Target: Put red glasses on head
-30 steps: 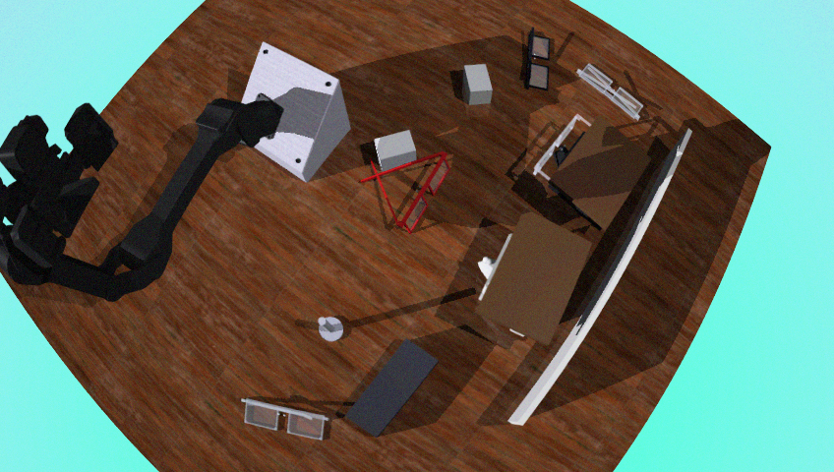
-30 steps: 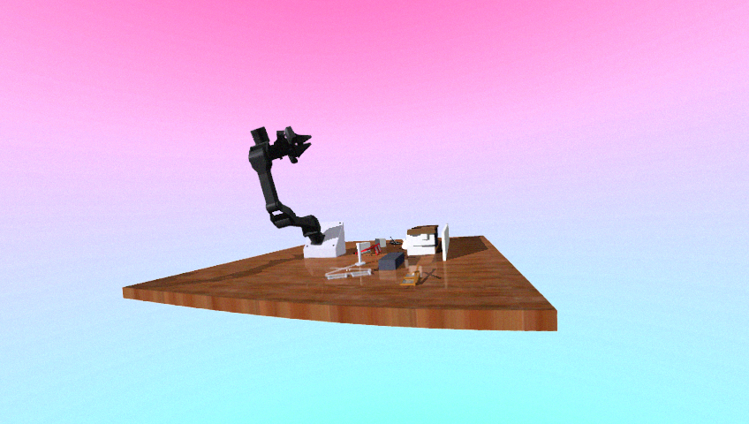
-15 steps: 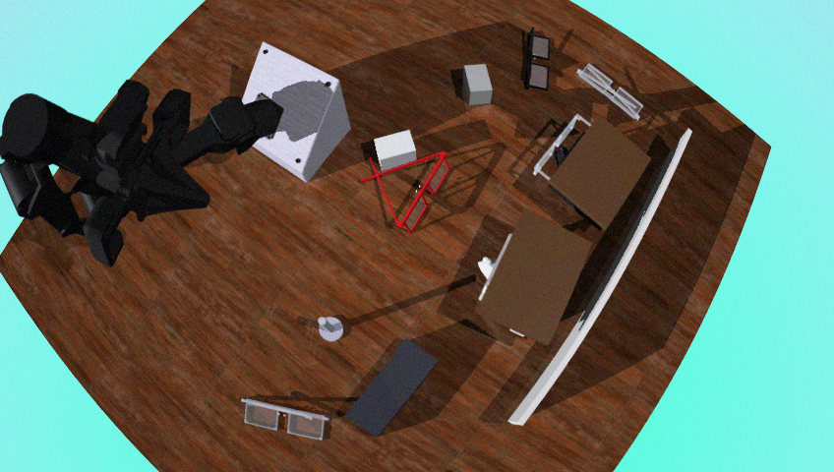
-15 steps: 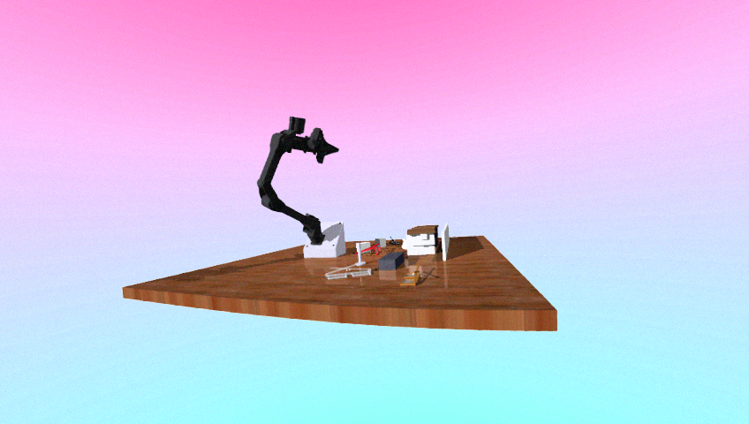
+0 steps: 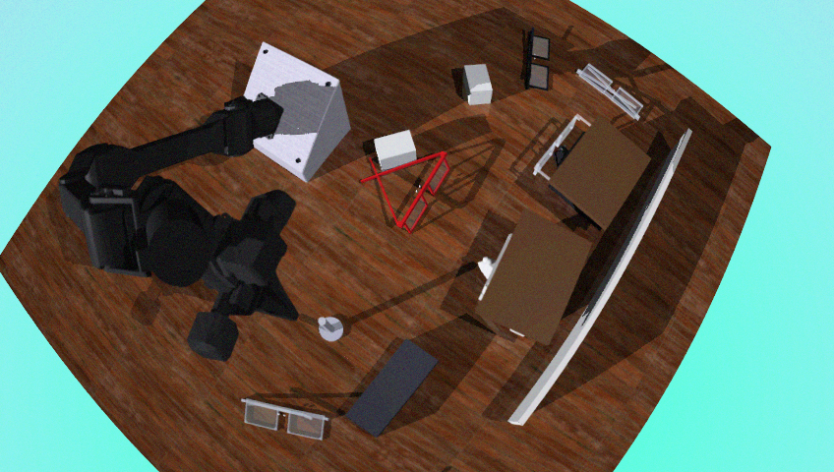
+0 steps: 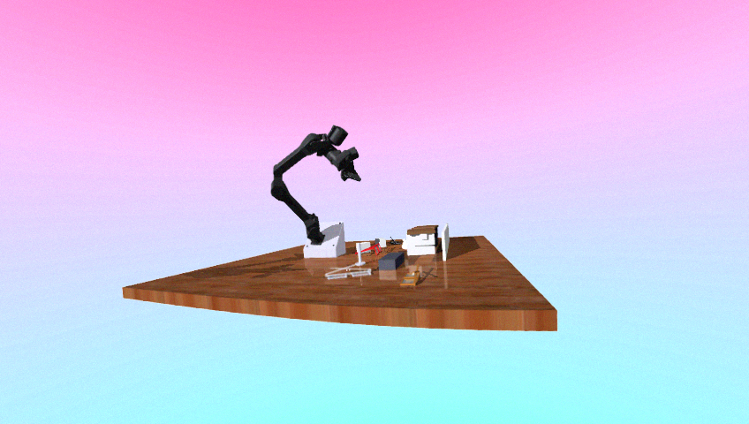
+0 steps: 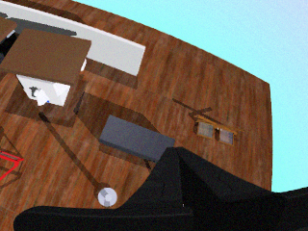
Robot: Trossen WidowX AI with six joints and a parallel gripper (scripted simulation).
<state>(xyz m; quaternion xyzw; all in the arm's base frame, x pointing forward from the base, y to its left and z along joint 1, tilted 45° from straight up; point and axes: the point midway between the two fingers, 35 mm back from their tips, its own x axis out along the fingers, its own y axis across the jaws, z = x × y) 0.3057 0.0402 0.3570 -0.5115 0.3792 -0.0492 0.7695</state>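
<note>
My gripper tip is now 100 mm short of the dark grey box and 310 mm above it. The rest, counted from my gripper tip: small white stand: 30 mm behind, 20 mm to the left, 300 mm below; then white panel: 290 mm ahead, 360 mm to the left, 270 mm below.
</note>
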